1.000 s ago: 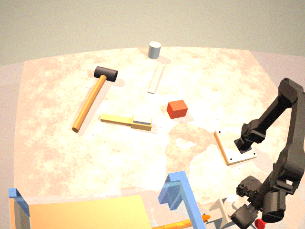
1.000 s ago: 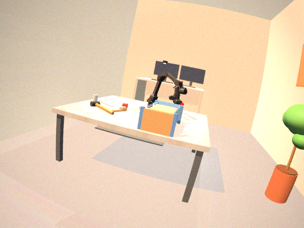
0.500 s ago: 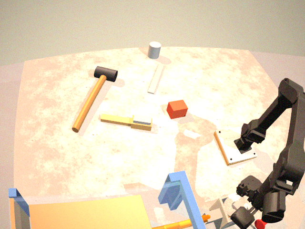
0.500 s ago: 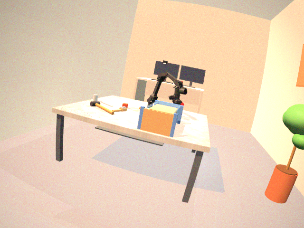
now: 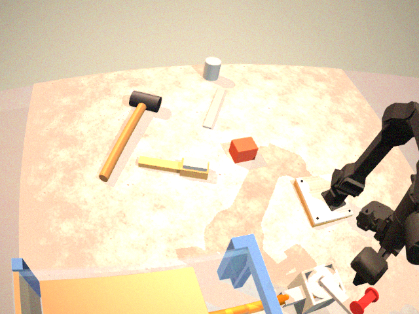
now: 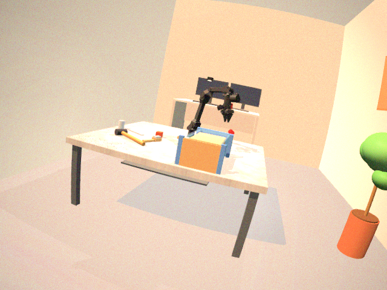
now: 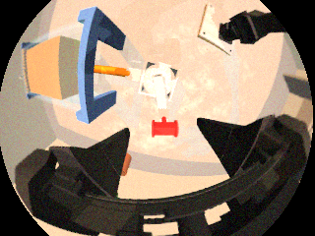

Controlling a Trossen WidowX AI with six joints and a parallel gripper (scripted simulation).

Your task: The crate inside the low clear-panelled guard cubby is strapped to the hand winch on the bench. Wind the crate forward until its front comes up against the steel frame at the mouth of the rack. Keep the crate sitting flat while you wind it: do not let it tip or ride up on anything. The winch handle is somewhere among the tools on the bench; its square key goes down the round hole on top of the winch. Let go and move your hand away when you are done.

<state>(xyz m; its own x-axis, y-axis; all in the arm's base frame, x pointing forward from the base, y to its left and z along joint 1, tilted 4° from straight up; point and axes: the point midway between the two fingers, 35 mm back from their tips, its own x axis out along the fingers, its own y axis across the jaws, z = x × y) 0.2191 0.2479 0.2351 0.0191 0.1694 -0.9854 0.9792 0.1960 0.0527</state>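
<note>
Right now the red knob is 10 mm behind my gripper tip, 50 mm to the left of it and 90 mm below it. Also, from my gripper tip: crank handle 20 mm to the left, 120 mm below; then yellow hand tool 150 mm ahead, 510 mm to the right, 200 mm below; then hand winch 50 mm to the right, 190 mm below.
</note>
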